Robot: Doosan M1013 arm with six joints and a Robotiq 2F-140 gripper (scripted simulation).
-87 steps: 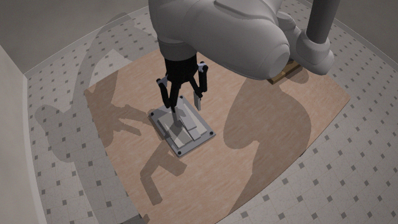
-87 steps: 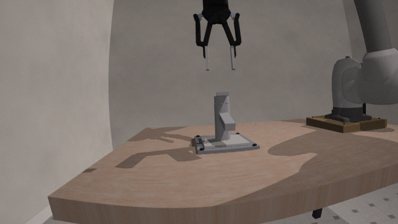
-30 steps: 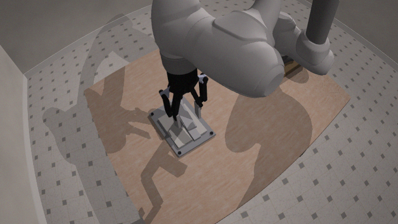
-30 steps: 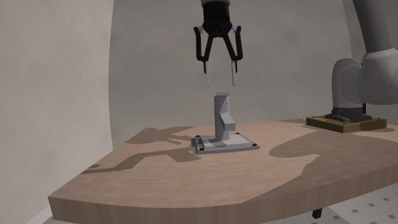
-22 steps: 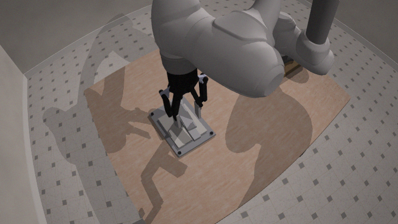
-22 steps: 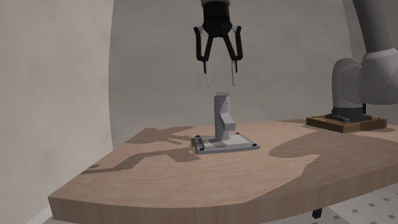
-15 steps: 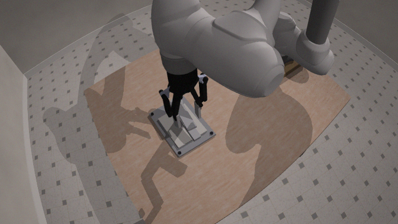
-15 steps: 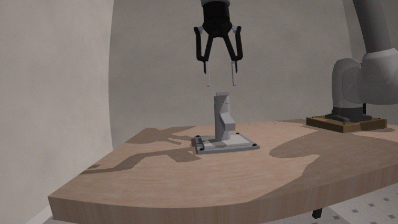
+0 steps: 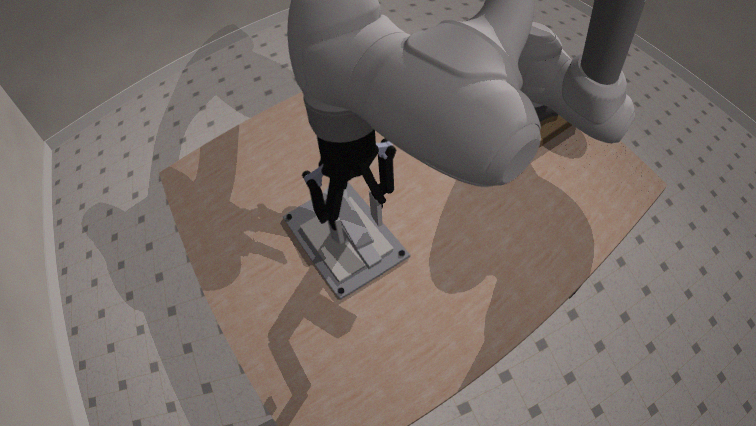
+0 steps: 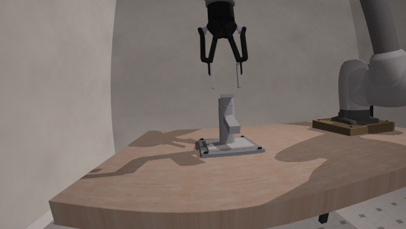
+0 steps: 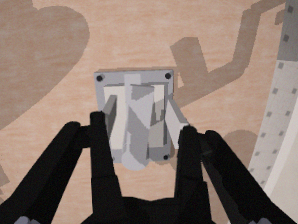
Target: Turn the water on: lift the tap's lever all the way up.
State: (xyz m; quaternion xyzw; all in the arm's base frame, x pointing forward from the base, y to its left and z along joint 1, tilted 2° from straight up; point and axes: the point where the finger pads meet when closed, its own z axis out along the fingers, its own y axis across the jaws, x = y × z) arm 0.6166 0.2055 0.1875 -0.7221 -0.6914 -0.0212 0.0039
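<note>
My hand is 5 cm above the lever and 4 cm to the left of it. Also, from my hand: grey tap (10 cm below, 7 cm to the right).
</note>
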